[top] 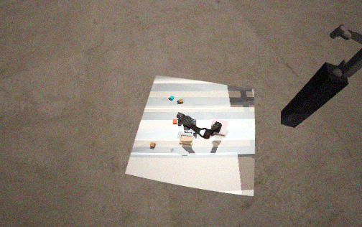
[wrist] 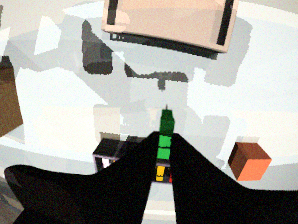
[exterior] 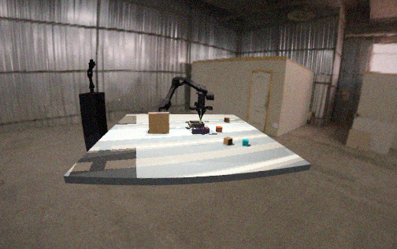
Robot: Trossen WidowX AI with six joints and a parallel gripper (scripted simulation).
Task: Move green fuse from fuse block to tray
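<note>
The shallow wooden tray is 120 mm to the left of my gripper tip, 90 mm below it and 30 mm behind it. Also, from my gripper tip: green fuse (10 mm below).
</note>
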